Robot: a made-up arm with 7 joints. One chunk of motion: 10 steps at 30 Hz.
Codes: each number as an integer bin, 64 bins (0 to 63) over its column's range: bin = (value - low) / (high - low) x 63, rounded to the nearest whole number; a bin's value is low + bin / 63 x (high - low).
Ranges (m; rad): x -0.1..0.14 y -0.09..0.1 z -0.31..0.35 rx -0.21..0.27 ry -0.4..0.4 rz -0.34..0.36
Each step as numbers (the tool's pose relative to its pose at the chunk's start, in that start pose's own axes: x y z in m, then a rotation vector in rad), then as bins.
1 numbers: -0.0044 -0.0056 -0.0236 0.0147 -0.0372 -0.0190
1 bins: 25 28 27 29 29 29
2 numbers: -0.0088 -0.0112 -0.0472 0.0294 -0.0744 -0.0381
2 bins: 24 26 25 31 26 27
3 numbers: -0.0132 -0.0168 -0.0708 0.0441 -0.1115 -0.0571
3 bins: 23 24 23 33 23 25
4 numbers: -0.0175 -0.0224 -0.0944 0.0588 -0.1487 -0.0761
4 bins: 22 22 21 35 20 24
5 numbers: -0.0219 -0.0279 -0.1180 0.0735 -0.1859 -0.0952
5 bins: 21 21 18 37 17 22
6 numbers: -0.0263 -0.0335 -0.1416 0.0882 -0.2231 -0.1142
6 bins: 19 19 16 39 14 20
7 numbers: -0.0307 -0.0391 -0.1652 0.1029 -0.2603 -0.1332
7 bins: 18 17 14 41 11 19
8 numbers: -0.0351 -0.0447 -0.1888 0.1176 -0.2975 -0.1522
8 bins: 17 15 12 43 8 17
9 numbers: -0.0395 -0.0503 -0.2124 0.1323 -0.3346 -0.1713
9 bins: 16 13 9 45 5 15
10 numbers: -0.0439 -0.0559 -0.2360 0.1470 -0.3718 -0.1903
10 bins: 15 11 7 47 2 13
